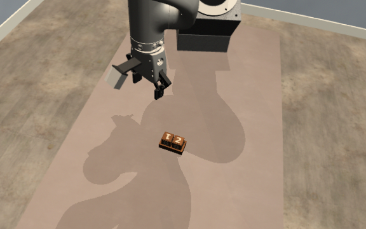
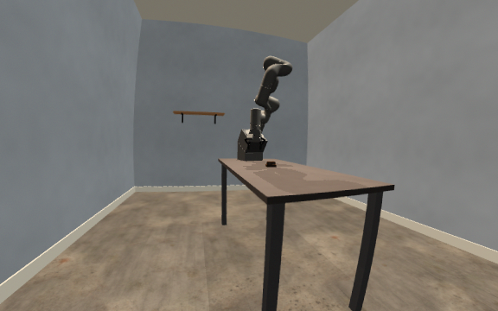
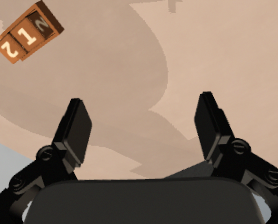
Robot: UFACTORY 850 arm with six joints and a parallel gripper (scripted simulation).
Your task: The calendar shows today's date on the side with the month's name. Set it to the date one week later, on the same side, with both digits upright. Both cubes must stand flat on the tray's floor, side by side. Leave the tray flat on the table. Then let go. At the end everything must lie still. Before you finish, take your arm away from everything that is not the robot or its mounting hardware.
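My gripper is now 100 mm short of the wooden cube, 120 mm to the right of it and 110 mm above it. Round my hand: wooden tray 100 mm ahead, 100 mm to the left, 120 mm below.
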